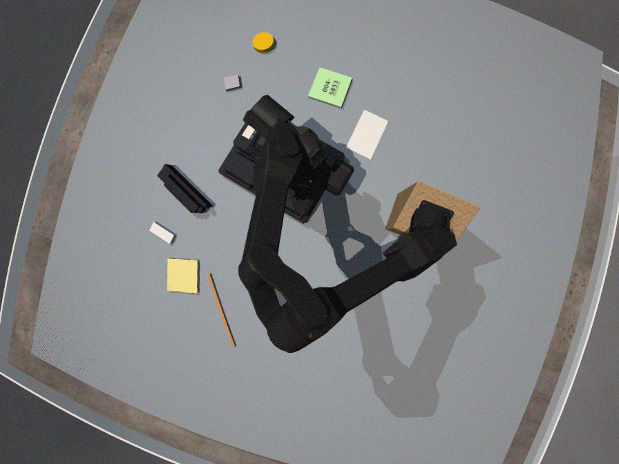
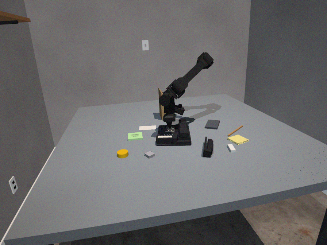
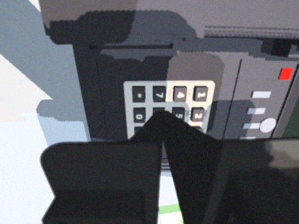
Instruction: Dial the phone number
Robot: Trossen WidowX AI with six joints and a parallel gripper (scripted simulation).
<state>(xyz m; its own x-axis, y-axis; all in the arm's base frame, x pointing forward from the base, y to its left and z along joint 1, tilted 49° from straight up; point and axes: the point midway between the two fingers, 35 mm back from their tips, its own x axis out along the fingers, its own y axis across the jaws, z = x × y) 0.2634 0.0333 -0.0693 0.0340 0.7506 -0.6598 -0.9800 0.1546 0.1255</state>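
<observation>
Now: hand 6 cm short of the black desk phone, 4 cm above it and 1 cm to the right of it. From my hand the other things lie so: white card 12 cm to the right, 10 cm behind, 6 cm below; then grey block 23 cm ahead, 14 cm to the right, 6 cm below; then handset 6 cm to the left, 6 cm ahead, 2 cm below.
</observation>
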